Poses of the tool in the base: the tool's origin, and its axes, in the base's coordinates. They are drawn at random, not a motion.
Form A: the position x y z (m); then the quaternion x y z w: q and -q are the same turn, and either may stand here.
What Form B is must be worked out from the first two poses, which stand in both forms.
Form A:
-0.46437, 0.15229, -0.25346, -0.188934, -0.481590, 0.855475, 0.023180
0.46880, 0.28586, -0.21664, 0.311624, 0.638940, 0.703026, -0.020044
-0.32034, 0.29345, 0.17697, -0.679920, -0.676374, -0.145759, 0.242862
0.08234, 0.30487, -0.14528, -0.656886, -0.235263, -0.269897, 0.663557
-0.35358, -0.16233, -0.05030, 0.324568, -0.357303, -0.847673, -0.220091
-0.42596, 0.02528, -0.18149, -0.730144, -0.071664, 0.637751, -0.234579
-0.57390, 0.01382, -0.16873, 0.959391, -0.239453, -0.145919, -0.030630
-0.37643, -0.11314, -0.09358, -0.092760, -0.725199, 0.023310, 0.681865
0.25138, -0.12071, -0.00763, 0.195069, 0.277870, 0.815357, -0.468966
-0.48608, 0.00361, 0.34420, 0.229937, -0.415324, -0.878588, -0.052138
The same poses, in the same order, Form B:
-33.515, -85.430, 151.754, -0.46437, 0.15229, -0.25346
-55.388, -113.564, -124.955, 0.46880, 0.28586, -0.21664
-106.460, -105.904, -22.822, -0.32034, 0.29345, 0.17697
-85.044, -30.458, -34.942, 0.08234, 0.30487, -0.14528
-51.430, 56.617, 134.320, -0.35358, -0.16233, -0.05030
114.818, 11.269, -100.289, -0.42596, 0.02528, -0.18149
-169.402, 42.281, 25.765, -0.57390, 0.01382, -0.16873
-11.923, -93.214, 2.996, -0.37643, -0.11314, -0.09358
-27.401, -39.032, -114.533, 0.25138, -0.12071, -0.00763
-40.069, 72.374, 153.102, -0.48608, 0.00361, 0.34420

